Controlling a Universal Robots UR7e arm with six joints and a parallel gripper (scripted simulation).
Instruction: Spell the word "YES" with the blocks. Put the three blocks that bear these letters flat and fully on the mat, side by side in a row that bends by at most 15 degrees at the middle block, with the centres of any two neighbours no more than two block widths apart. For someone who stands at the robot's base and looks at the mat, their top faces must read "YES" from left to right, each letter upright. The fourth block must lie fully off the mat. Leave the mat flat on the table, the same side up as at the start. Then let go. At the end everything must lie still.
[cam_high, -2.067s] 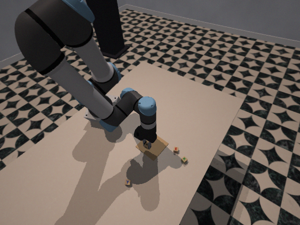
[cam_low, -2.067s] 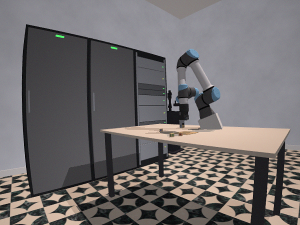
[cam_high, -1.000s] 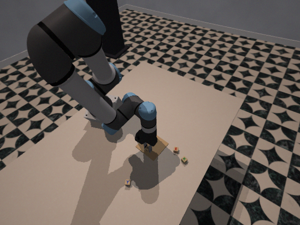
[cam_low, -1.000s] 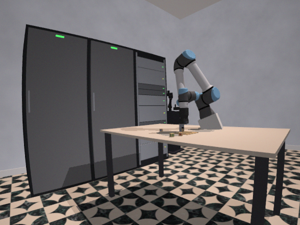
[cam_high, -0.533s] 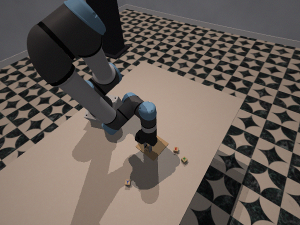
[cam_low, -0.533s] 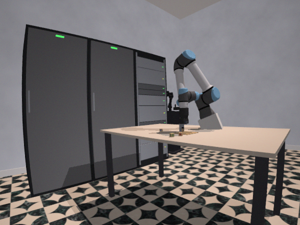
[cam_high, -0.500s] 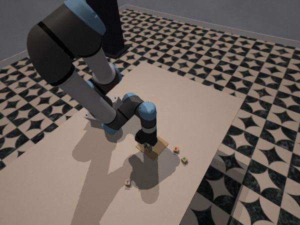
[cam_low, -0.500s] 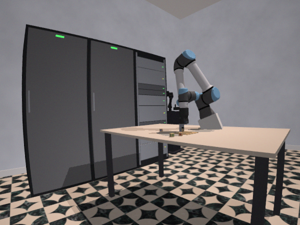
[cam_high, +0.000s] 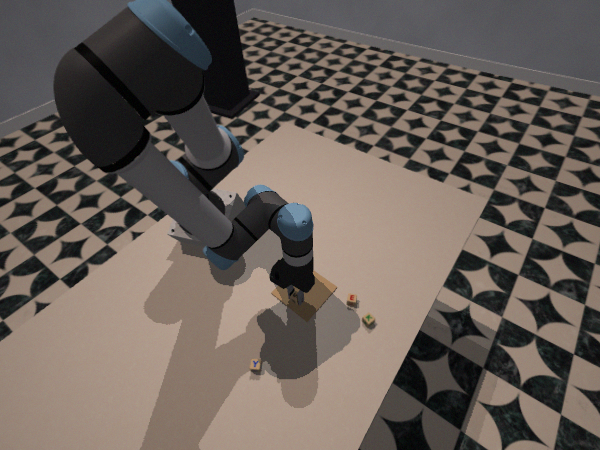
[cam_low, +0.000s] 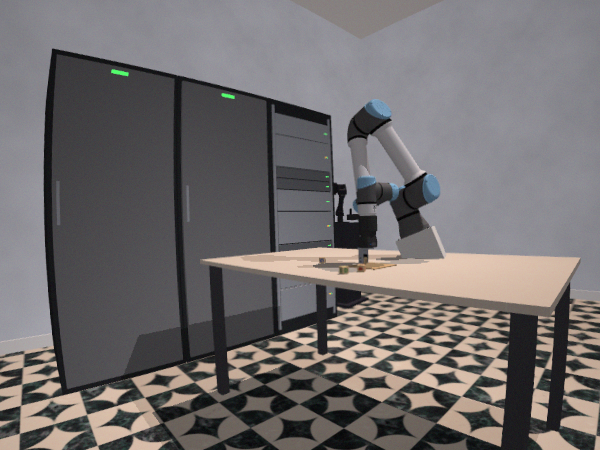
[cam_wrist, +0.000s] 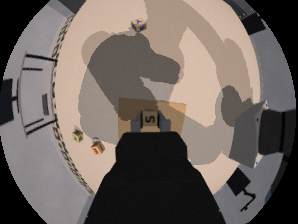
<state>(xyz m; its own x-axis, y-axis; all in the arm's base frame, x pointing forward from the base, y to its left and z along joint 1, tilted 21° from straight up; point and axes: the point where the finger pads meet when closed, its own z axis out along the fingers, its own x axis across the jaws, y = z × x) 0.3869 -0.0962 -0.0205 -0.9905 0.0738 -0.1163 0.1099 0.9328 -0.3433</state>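
The S block lies 10 mm below my hand. The rest, counted from my hand: mat: 40 mm to the left, 30 mm below.
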